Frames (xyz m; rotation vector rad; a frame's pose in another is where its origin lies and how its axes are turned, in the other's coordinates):
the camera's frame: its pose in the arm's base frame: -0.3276 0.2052 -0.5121 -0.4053 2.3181 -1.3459
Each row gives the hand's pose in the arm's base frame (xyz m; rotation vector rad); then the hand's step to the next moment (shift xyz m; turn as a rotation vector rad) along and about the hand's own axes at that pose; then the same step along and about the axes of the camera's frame.
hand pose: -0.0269 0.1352 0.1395 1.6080 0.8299 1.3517
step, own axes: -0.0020 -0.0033 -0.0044 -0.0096 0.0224 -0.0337
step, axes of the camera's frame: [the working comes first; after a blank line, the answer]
step, axes of the arm's base frame: -0.0046 0.0004 -0.0036 -0.0357 -0.0114 0.0181

0.0046 0.0035 -0.0010 0.0322 -0.0200 -0.0172
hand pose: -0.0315 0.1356 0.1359 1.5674 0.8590 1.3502
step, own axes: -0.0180 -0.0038 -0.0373 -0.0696 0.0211 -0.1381
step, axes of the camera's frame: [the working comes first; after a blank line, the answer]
step, axes of the arm's base frame: -0.0397 -0.0084 -0.0092 -0.1488 -0.0472 -0.0028

0.0401 0.0054 -0.0095 0.1507 -0.0151 -0.0377
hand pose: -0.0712 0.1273 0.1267 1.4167 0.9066 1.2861
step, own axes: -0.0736 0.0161 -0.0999 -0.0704 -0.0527 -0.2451
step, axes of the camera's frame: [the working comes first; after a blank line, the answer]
step, axes of the arm's base frame: -0.1114 -0.0565 -0.0071 -0.2480 -0.0112 -0.0787

0.1235 -0.0172 -0.0102 0.2368 0.0723 -0.0807
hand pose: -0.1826 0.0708 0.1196 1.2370 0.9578 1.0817
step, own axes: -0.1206 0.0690 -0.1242 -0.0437 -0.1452 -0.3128
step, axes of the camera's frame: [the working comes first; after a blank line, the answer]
step, axes of the arm's base frame: -0.1556 -0.0872 0.0541 -0.2975 0.0296 -0.1774

0.1624 -0.0839 -0.0361 0.2825 0.1801 -0.0928
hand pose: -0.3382 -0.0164 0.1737 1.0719 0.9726 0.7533
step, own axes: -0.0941 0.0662 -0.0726 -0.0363 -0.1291 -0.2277
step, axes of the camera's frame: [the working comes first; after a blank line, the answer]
step, axes of the arm's base frame: -0.1069 -0.0351 0.0764 -0.2173 0.0102 -0.1501

0.0920 -0.0799 -0.0605 0.2159 0.1439 -0.0502
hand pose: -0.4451 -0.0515 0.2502 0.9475 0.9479 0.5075
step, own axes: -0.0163 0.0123 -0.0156 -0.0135 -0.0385 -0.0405
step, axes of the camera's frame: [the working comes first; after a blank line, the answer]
step, axes of the arm's base frame: -0.0214 0.0015 0.0141 -0.0427 -0.0113 -0.0368

0.0148 -0.0108 -0.0180 0.0500 0.0282 0.0033
